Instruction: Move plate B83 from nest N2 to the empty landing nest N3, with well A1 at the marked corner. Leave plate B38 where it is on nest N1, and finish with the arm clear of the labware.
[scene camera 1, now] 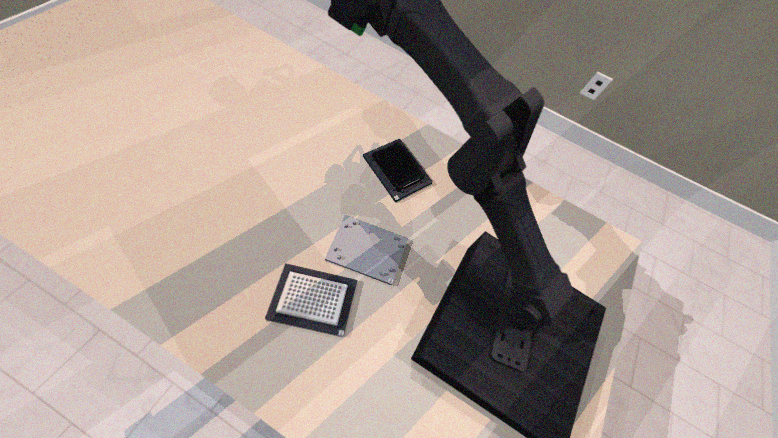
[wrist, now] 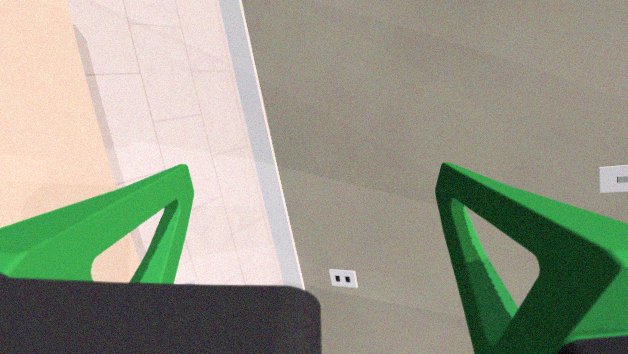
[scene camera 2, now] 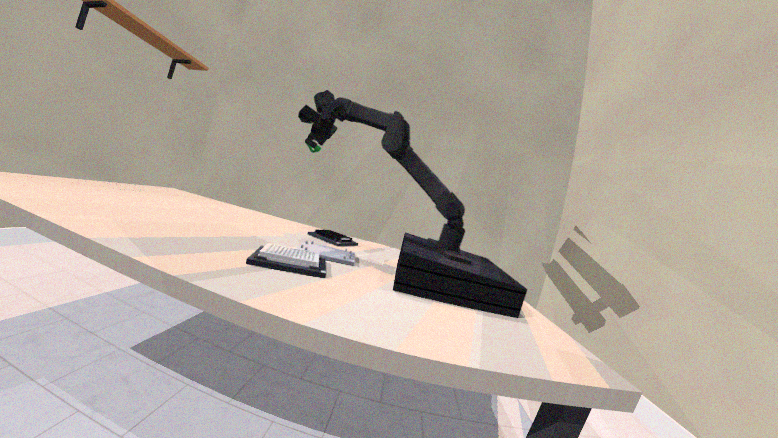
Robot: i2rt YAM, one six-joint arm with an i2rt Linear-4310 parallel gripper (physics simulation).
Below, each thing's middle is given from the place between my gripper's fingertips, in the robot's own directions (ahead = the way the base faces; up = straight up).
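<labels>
Light grey nest plate [scene camera 1: 358,246]: my hand a fair way past it, far to the right of it, far above it. Well plate [scene camera 1: 312,298]: from my hand, 11 cm behind, 51 cm to the left, 35 cm below. Nearest to my hand of the things named here, going by their middles: the light grey nest plate.
</labels>
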